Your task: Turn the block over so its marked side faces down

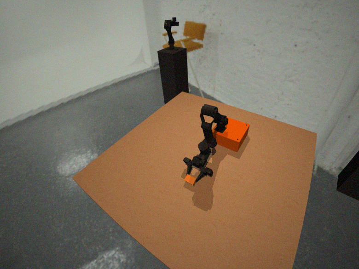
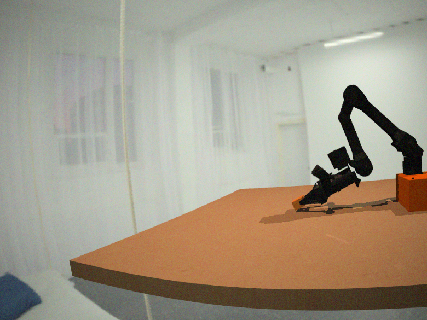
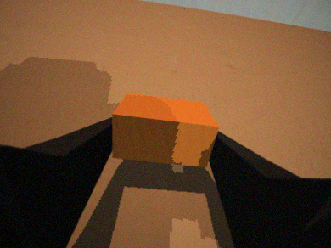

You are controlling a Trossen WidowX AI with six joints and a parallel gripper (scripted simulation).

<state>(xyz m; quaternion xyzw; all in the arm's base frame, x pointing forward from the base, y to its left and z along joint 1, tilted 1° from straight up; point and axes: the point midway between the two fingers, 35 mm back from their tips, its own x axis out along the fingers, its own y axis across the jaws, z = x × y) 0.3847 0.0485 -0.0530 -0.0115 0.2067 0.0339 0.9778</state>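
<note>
The orange block lies 10 mm below my gripper tip.
</note>
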